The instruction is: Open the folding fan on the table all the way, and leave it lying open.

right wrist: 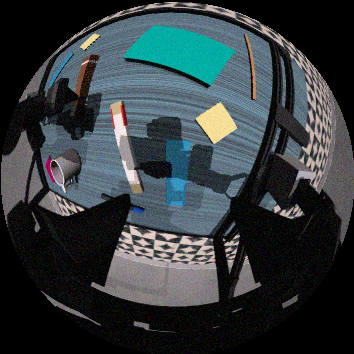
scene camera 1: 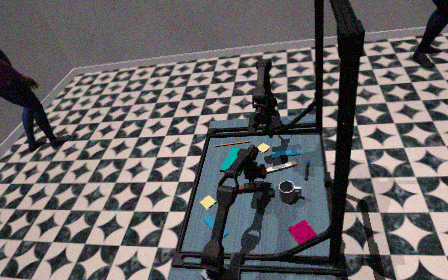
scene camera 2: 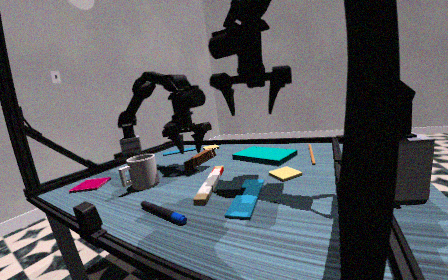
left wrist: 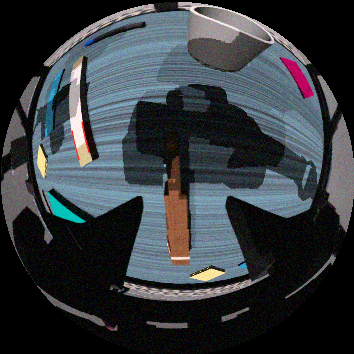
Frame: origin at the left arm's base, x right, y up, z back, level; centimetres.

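Seen in the pictures: left gripper, fingertip midpoint: (right wrist: 69, 100) (scene camera 2: 190, 153) (left wrist: 185, 201); right gripper, fingertip midpoint: (right wrist: 181, 201) (scene camera 1: 270, 133) (scene camera 2: 251, 114); left arm's base, link origin: (scene camera 1: 216, 272) (scene camera 2: 129, 137); right arm's base, link origin: (right wrist: 300, 190).
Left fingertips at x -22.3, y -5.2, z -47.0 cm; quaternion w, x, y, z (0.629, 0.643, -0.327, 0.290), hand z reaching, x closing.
Offsets run from my left fingertips to a thing's top centre. "spot": to the spot under its first point.
The folding fan @(dx -4.0, dy -1.5, dz +1.7 cm) (scene camera 2: 201, 158) (left wrist: 178, 225) (right wrist: 85, 80) is a narrow brown bar on the table and looks folded together; its far part lies in dark shadow in the left wrist view. A small piece of the fan (scene camera 1: 241, 189) shows beside the left arm in scene camera 1. My left gripper (scene camera 2: 190, 152) (left wrist: 185, 201) is open, with its fingers apart on either side of the fan's line and nothing held between them. Whether the fingertips touch the table is unclear. My right gripper (scene camera 2: 251, 114) (right wrist: 181, 201) is open and empty, high above the table, away from the fan.
A grey mug @(spot: dx +16.7, dy +0.3, dz -12.1 cm) (scene camera 2: 143, 172) (left wrist: 225, 45) stands near the fan. A white bar @(dx +0.1, dy -3.4, dz -20.7 cm) (scene camera 2: 209, 186) (right wrist: 124, 145) with red bands, a blue block @(dx -3.7, dy -4.2, dz -33.0 cm) (scene camera 2: 245, 199), a teal block @(dx -24.2, dy -3.0, dz -10.6 cm) (scene camera 2: 265, 154), a yellow pad @(dx -17.9, dy -3.9, dz -28.9 cm) (scene camera 2: 285, 173) and a marker @(dx +14.3, dy -3.2, dz -29.1 cm) (scene camera 2: 162, 212) lie around. A magenta pad @(dx +35.1, dy -4.0, dz +4.5 cm) (scene camera 1: 302, 232) lies beyond the mug.
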